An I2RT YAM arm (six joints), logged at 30 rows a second.
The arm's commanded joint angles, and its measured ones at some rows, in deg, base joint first. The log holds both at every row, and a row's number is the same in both.
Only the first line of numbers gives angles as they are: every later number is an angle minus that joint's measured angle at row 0.
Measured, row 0:
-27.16, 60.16, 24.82, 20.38, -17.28, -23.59
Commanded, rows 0 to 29:
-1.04, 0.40, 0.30, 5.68, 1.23, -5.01
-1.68, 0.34, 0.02, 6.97, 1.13, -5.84
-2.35, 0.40, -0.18, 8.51, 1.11, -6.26
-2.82, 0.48, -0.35, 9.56, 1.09, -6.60
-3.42, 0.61, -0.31, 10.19, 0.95, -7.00
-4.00, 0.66, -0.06, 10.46, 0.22, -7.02
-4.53, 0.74, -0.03, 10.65, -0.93, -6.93
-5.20, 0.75, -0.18, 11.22, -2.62, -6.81
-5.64, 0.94, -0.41, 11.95, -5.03, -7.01
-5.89, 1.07, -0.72, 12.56, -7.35, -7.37
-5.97, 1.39, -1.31, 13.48, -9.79, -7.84
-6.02, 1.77, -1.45, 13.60, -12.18, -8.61
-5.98, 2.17, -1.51, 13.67, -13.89, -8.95
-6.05, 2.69, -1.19, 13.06, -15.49, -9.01
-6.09, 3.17, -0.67, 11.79, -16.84, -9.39
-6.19, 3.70, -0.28, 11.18, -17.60, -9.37
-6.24, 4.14, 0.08, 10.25, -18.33, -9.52
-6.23, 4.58, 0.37, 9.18, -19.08, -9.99
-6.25, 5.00, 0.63, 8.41, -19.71, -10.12
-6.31, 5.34, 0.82, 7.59, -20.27, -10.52
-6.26, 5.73, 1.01, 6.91, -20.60, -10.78
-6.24, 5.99, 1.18, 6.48, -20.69, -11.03
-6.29, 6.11, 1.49, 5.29, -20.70, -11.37
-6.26, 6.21, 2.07, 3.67, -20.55, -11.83
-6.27, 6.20, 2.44, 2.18, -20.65, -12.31
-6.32, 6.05, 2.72, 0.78, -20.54, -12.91
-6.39, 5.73, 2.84, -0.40, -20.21, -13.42
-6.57, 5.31, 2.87, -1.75, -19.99, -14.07
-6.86, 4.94, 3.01, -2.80, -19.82, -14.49
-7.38, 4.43, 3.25, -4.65, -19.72, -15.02
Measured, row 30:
-6.84, 5.16, 2.62, 1.25, -17.92, -12.40
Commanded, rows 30 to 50:
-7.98, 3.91, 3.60, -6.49, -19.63, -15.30
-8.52, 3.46, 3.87, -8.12, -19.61, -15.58
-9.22, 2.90, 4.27, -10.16, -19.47, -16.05
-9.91, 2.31, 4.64, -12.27, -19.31, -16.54
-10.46, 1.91, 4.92, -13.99, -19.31, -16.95
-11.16, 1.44, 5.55, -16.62, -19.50, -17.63
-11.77, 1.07, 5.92, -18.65, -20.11, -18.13
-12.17, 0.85, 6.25, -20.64, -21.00, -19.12
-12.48, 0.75, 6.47, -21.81, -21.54, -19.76
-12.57, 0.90, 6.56, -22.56, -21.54, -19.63
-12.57, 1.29, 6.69, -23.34, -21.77, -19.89
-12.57, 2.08, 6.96, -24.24, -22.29, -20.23
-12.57, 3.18, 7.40, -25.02, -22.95, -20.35
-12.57, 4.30, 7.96, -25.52, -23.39, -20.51
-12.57, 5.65, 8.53, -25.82, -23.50, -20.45
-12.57, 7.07, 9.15, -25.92, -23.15, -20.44
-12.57, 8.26, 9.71, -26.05, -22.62, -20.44
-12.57, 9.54, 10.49, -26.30, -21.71, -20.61
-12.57, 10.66, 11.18, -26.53, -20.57, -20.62
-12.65, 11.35, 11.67, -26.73, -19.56, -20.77
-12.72, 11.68, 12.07, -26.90, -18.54, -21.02
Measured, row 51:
-12.63, 10.69, 10.77, -25.33, -20.11, -19.48
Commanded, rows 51 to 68:
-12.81, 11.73, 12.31, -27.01, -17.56, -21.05
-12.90, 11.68, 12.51, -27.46, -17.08, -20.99
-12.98, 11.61, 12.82, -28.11, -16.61, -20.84
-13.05, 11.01, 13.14, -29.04, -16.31, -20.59
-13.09, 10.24, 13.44, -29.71, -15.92, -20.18
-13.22, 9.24, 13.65, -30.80, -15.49, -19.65
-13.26, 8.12, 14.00, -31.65, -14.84, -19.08
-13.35, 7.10, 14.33, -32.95, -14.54, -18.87
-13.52, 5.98, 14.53, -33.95, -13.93, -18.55
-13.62, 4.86, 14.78, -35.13, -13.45, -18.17
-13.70, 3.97, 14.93, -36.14, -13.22, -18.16
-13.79, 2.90, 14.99, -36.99, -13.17, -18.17
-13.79, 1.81, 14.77, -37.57, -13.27, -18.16
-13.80, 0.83, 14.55, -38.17, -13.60, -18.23
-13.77, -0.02, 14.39, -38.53, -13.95, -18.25
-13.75, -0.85, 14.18, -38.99, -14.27, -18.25
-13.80, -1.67, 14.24, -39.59, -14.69, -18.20
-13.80, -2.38, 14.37, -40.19, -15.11, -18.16
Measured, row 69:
-13.77, -1.00, 14.36, -37.16, -13.61, -18.43
